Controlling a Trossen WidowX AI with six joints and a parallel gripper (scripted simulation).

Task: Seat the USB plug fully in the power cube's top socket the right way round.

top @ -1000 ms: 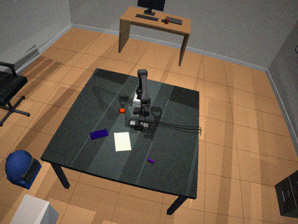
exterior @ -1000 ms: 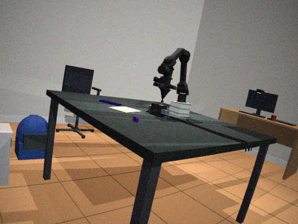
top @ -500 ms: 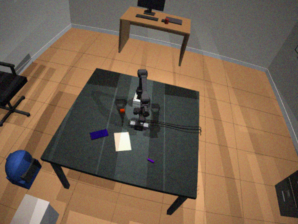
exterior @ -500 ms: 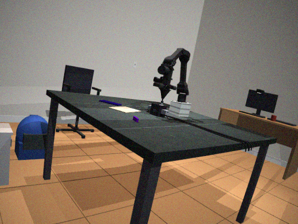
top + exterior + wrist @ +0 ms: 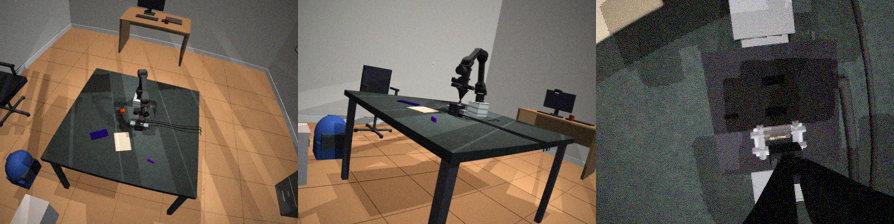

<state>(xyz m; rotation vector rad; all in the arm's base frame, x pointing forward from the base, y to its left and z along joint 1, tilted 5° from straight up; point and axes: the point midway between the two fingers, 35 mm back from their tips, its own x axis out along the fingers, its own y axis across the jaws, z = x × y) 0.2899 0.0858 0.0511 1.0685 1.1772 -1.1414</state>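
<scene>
My gripper tip is 2 cm above the USB plug. From my gripper tip the other things lie so: beige sheet 20 cm ahead, 12 cm to the right, 11 cm below; small purple piece 32 cm ahead, 17 cm to the left, 11 cm below; orange cube 22 cm to the right, 14 cm behind, 11 cm below.
</scene>
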